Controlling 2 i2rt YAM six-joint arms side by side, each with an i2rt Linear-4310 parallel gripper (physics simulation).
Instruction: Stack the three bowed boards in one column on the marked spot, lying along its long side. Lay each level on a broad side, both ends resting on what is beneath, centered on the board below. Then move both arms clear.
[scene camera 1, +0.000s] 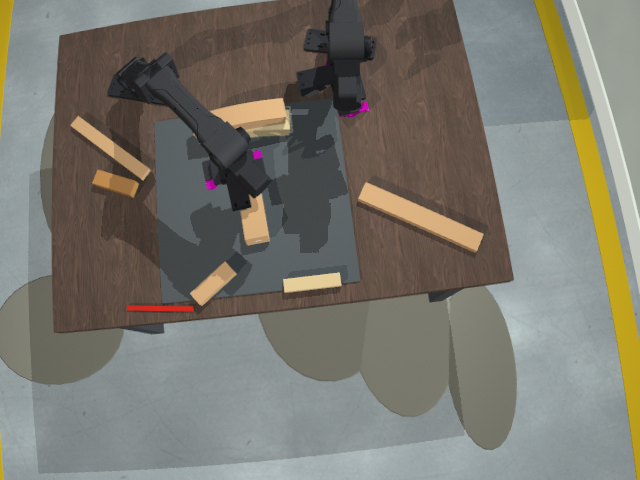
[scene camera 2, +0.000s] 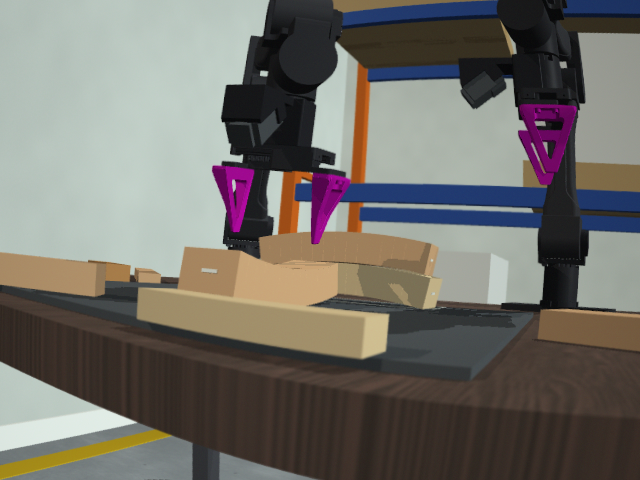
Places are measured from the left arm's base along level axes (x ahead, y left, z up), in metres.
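Where they show: left gripper, fingertip midpoint: (scene camera 2: 548, 179); right gripper, fingertip midpoint: (scene camera 2: 273, 238).
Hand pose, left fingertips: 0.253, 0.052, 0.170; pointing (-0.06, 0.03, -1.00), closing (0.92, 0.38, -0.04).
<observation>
Things, the pixels of their top centre, and the offset from my left fingertips, as dx, dy, dz. "spot": a spot on its surface instead.
- tan bowed board, top centre: (scene camera 2: 350, 233) (scene camera 1: 238, 114) +0.048, -0.266, -0.074
- pale bowed board, top centre: (scene camera 2: 349, 263) (scene camera 1: 242, 122) +0.051, -0.262, -0.114
- third bowed board, top centre: (scene camera 2: 271, 256) (scene camera 1: 248, 194) +0.242, -0.204, -0.116
- pale block, top centre: (scene camera 2: 250, 301) (scene camera 1: 312, 282) +0.426, -0.015, -0.145
- tan block, top centre: (scene camera 2: 42, 257) (scene camera 1: 212, 283) +0.470, -0.255, -0.137
- thin board, surface spot: (scene camera 1: 111, 148) spot: +0.159, -0.617, -0.152
- orange block, top centre: (scene camera 2: 108, 262) (scene camera 1: 113, 182) +0.254, -0.579, -0.143
- red strip, top centre: (scene camera 1: 159, 308) +0.555, -0.384, -0.164
At the mat's back, a tan bowed board (scene camera 1: 250, 112) (scene camera 2: 346, 249) lies on a pale bowed board (scene camera 1: 263, 132) (scene camera 2: 385, 283); their right ends nearly line up. A third bowed board (scene camera 1: 255, 224) (scene camera 2: 286, 284) lies apart on the mat, running front to back; its far part is hidden under the right arm in scene camera 1. My right gripper (scene camera 1: 234, 169) (scene camera 2: 276, 236) is open and empty above this third board's far part. My left gripper (scene camera 1: 354, 110) (scene camera 2: 549, 176) is open, raised near the mat's back right corner. The marked spot cannot be made out.
A long board (scene camera 1: 421, 217) (scene camera 2: 589, 328) lies at right. A pale block (scene camera 1: 312, 283) (scene camera 2: 258, 321) and a tan block (scene camera 1: 212, 284) (scene camera 2: 51, 273) lie at the front. A thin board (scene camera 1: 111, 148), orange block (scene camera 1: 114, 183) and red strip (scene camera 1: 160, 308) lie at left.
</observation>
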